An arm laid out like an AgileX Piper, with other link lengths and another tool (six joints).
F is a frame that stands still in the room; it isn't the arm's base.
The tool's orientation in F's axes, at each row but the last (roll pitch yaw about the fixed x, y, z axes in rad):
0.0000 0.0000 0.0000
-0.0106 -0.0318 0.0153
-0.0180 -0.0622 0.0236
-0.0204 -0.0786 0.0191
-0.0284 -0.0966 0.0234
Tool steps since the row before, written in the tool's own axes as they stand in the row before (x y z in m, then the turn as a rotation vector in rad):
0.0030 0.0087 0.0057 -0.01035 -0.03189 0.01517
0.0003 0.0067 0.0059 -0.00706 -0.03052 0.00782
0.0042 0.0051 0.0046 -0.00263 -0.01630 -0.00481
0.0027 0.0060 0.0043 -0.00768 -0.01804 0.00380
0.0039 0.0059 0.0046 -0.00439 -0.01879 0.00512
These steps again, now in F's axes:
0.0030 0.0087 0.0057 -0.01035 -0.03189 0.01517
0.0000 0.0068 0.0058 -0.00685 -0.03054 0.00791
0.0038 0.0053 0.0048 -0.00196 -0.01643 -0.00467
0.0022 0.0061 0.0044 -0.00764 -0.01811 0.00355
0.0033 0.0061 0.0048 -0.00448 -0.01875 0.00520

